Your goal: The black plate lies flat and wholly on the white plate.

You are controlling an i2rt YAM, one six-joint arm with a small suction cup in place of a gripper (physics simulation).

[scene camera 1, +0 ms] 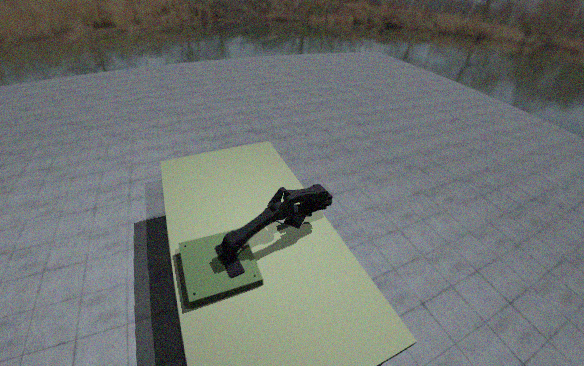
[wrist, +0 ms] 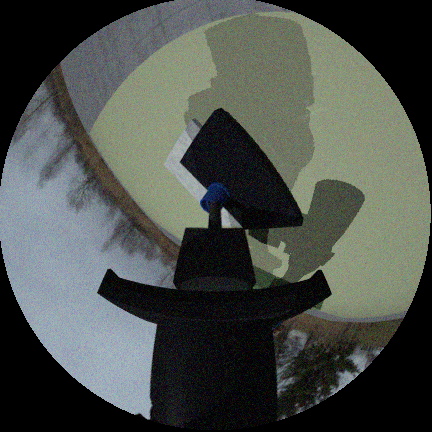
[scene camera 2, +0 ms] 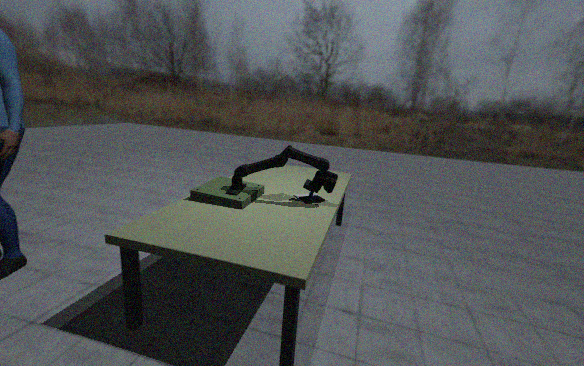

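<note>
The black plate lies beneath my suction cup. A strip of the white plate shows along the black plate's left edge in the wrist view; the rest is hidden under it. The black plate overlaps the white one, but I cannot tell whether its right side reaches past it or whether it lies quite flat. My blue suction cup is at the black plate's left edge in the wrist view, touching or almost touching its top, with suction seemingly off. In scene camera 1 the arm hides the cup.
The arm stands on a green block on the pale table. The plates are near the table's long edge. The arm's shadow falls across the table. A person in blue stands at the far left in scene camera 2.
</note>
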